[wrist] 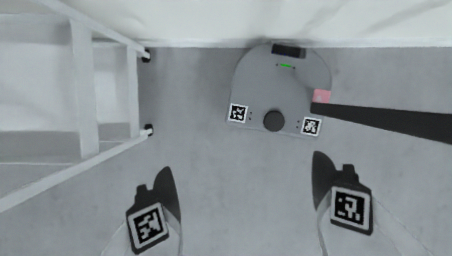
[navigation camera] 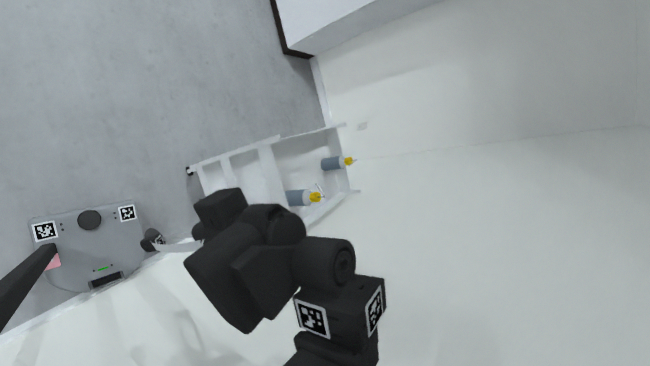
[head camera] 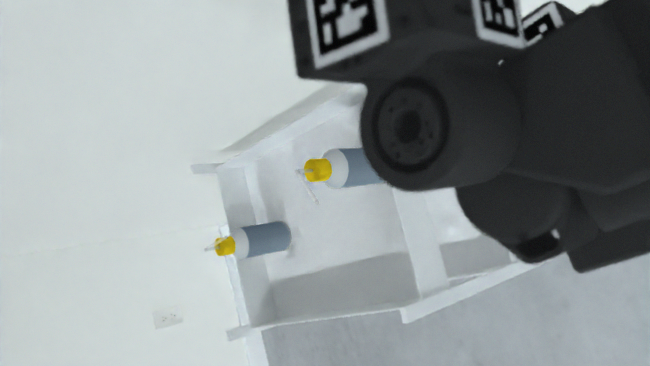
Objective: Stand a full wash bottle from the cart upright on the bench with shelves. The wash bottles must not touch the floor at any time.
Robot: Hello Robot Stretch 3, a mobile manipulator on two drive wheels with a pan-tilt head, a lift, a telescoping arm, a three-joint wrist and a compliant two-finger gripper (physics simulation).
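Frame: origin at the robot's base, x ahead, y left, z up, level; millimetres.
Where they show: gripper, fingertip midpoint: (navigation camera: 178, 221); robot's base, link origin: (navigation camera: 90, 218).
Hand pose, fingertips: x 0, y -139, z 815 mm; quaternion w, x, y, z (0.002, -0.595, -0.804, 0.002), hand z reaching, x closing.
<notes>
Each offset is from my fingertips to the top centre of the thing. "pt": to the spot under its first point.
Two wash bottles with blue-grey bodies and yellow caps stand upright in the top tray of the white cart {pt dx +101, dy -345, dz -104 mm} (head camera: 420, 260) (navigation camera: 270, 170) (wrist: 85, 95). One bottle {dx +56, dy -701, dz +22 mm} (head camera: 267, 240) (navigation camera: 332, 163) is near the tray's far end. The other bottle {dx -34, dy -437, dz +22 mm} (head camera: 352, 167) (navigation camera: 298, 197) is nearer the wrist, and the wrist partly hides it in the head view. My gripper (wrist: 242, 177) is open and empty, its fingers wide apart over the floor beside the cart in the wrist view. Neither bottle shows between them. I cannot make out the bench with shelves.
My base (navigation camera: 72, 250) (wrist: 270, 95) is on the floor beside the cart's near end, with the dark mast (navigation camera: 25, 285) (wrist: 385, 120) rising from it. A white wall runs along the cart. A white cabinet (navigation camera: 325, 17) with a dark plinth is beyond the cart.
</notes>
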